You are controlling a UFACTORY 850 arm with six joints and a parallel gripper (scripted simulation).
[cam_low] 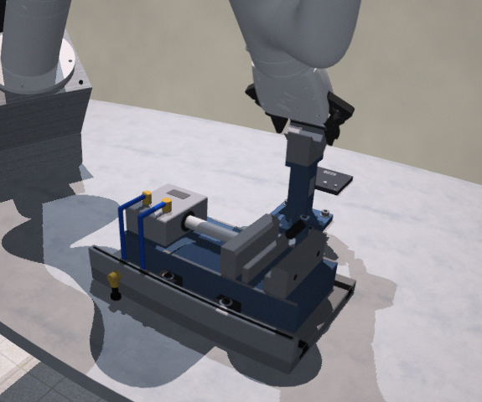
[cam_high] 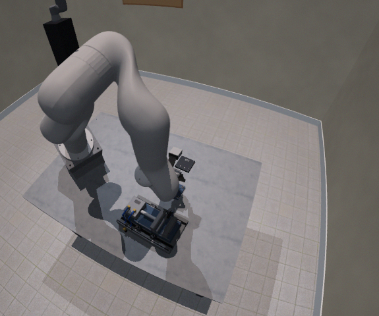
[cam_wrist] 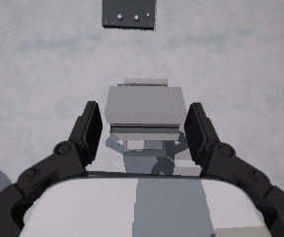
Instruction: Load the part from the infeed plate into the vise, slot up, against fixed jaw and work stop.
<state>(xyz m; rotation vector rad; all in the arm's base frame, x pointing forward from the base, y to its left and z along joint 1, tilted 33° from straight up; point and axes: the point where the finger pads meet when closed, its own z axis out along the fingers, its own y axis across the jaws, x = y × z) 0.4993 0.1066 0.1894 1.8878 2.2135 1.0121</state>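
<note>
The part lies right at my hand. The rest, counted from my hand: black work stop 170 mm to the right, 70 mm below, 50 mm ahead; then cylinder rod 210 mm to the right, 90 mm below, 40 mm behind; then blue post 110 mm below.
</note>
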